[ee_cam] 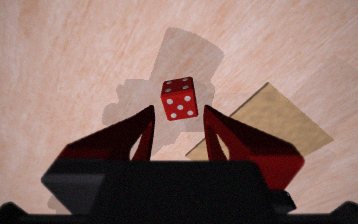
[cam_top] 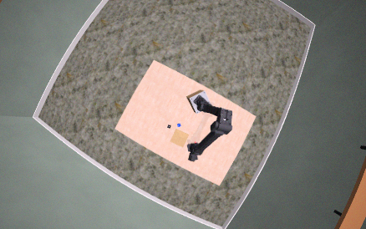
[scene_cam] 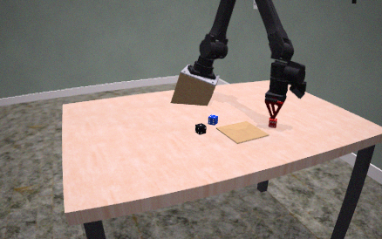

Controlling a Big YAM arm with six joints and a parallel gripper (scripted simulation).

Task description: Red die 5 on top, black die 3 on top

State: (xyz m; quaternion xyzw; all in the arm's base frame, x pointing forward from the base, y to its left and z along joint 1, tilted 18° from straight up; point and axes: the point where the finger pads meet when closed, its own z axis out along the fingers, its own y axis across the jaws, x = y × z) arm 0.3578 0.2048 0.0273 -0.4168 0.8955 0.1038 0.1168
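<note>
The red die is 30 mm below my hand. The rest, counted from my hand: black die: 10 mm ahead, 280 mm to the right, 30 mm below; blue die: 70 mm behind, 220 mm to the right, 30 mm below; tan mat: 30 mm ahead, 140 mm to the right, 40 mm below.
</note>
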